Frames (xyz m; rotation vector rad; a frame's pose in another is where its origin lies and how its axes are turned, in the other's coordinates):
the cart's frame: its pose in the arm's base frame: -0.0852 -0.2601 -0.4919 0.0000 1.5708 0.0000
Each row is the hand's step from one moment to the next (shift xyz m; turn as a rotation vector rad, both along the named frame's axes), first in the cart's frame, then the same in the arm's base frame.
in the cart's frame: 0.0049 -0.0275 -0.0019 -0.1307 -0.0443 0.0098
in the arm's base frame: -0.0019 -0.0275 -0.0049 0.0098 -0.0443 0.1307
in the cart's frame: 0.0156 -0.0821 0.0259 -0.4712 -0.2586 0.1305
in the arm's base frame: 0.0259 -0.0821 -0.0156 0.1305 -0.2586 0.4712
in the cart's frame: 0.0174 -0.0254 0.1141 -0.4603 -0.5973 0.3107
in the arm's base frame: 0.1141 -0.0254 -0.0174 0.3107 -0.5973 0.4603
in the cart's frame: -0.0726 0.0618 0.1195 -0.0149 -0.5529 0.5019
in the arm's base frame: 0.1195 0.0618 0.0726 0.5019 -0.5529 0.0149
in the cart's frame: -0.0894 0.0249 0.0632 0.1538 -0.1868 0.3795
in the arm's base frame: 0.0632 0.0249 0.0894 0.3795 -0.1868 -0.1538
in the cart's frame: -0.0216 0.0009 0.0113 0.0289 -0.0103 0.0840
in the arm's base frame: 0.0113 0.0009 0.0216 0.0840 -0.0103 -0.0289
